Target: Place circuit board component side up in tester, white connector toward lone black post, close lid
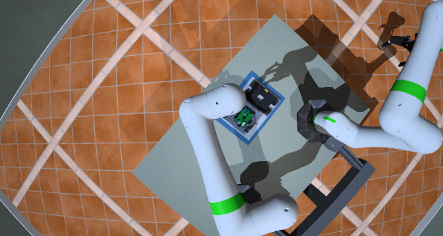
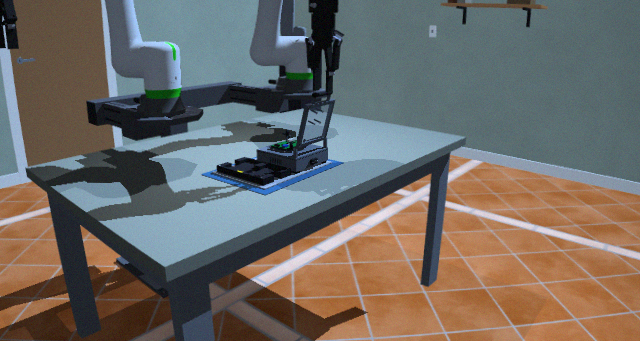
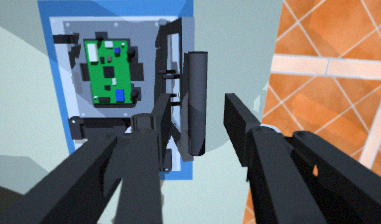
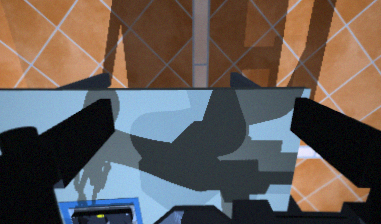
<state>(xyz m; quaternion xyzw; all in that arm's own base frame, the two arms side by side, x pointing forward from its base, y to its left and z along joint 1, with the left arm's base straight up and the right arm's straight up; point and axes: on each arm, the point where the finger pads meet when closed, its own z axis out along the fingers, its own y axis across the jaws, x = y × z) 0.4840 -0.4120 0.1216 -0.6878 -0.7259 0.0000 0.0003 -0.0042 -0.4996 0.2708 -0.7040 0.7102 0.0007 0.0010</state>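
Note:
Now: the clear lid 20 mm behind my left hand and 120 mm below it. Round my left hand: green circuit board (150 mm behind, 10 mm to the right, 230 mm below); then black tray (150 mm behind, 180 mm to the right, 290 mm below).

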